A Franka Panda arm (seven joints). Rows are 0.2 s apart.
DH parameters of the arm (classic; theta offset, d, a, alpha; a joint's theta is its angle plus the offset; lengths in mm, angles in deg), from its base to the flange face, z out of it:
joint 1: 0 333 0 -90
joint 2: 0 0 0 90
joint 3: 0 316 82.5 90
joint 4: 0 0 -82.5 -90
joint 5: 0 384 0 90
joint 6: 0 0 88 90
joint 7: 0 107 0 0
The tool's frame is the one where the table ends.
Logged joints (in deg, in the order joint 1, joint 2, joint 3, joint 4, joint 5, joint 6, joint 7), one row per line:
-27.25, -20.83, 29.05, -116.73, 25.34, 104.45, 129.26
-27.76, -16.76, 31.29, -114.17, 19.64, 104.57, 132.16
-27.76, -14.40, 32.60, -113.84, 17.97, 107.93, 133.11
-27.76, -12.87, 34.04, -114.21, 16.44, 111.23, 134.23
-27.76, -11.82, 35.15, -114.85, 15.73, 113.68, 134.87
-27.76, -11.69, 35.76, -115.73, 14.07, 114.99, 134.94
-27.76, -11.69, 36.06, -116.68, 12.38, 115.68, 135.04
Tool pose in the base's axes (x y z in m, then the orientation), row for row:
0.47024, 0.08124, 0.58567, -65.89, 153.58, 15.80
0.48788, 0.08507, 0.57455, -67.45, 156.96, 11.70
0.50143, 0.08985, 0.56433, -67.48, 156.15, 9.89
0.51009, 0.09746, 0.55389, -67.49, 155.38, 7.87
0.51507, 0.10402, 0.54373, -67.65, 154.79, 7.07
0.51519, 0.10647, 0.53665, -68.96, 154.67, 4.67
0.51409, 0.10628, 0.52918, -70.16, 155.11, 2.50
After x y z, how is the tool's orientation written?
As a rotation vector, in degrees.
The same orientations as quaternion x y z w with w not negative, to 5 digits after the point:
-0.39032, 0.90979, 0.09360, 0.10572
-0.39274, 0.91394, 0.06813, 0.07638
-0.39463, 0.91319, 0.05784, 0.08373
-0.39632, 0.91245, 0.04622, 0.09074
-0.39830, 0.91135, 0.04163, 0.09519
-0.40532, 0.90909, 0.02745, 0.09227
-0.41059, 0.90774, 0.01463, 0.08491

